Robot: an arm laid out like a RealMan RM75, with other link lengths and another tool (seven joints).
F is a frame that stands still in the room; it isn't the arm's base.
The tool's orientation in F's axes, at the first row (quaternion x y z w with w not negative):
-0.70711, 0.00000, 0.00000, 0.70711
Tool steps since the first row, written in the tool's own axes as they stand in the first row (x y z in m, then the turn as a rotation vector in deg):
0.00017, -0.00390, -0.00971, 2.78, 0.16, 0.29
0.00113, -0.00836, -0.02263, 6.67, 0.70, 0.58
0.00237, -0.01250, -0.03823, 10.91, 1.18, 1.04
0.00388, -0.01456, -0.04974, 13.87, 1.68, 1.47
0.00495, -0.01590, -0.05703, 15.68, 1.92, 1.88
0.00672, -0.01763, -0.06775, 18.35, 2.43, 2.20
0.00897, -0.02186, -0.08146, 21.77, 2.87, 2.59
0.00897, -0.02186, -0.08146, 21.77, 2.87, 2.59
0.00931, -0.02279, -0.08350, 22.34, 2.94, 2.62
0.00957, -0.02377, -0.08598, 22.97, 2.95, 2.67
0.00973, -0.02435, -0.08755, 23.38, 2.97, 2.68
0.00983, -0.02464, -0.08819, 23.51, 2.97, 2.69
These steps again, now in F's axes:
0.00017, -0.00971, 0.00390, 2.78, 0.29, -0.16
0.00113, -0.02263, 0.00836, 6.67, 0.58, -0.70
0.00237, -0.03823, 0.01250, 10.91, 1.04, -1.18
0.00388, -0.04974, 0.01456, 13.87, 1.47, -1.68
0.00495, -0.05703, 0.01590, 15.68, 1.88, -1.92
0.00672, -0.06775, 0.01763, 18.35, 2.20, -2.43
0.00897, -0.08146, 0.02186, 21.77, 2.59, -2.87
0.00897, -0.08146, 0.02186, 21.77, 2.59, -2.87
0.00931, -0.08350, 0.02279, 22.34, 2.62, -2.94
0.00957, -0.08598, 0.02377, 22.97, 2.67, -2.95
0.00973, -0.08755, 0.02435, 23.38, 2.68, -2.97
0.00983, -0.08819, 0.02464, 23.51, 2.69, -2.97

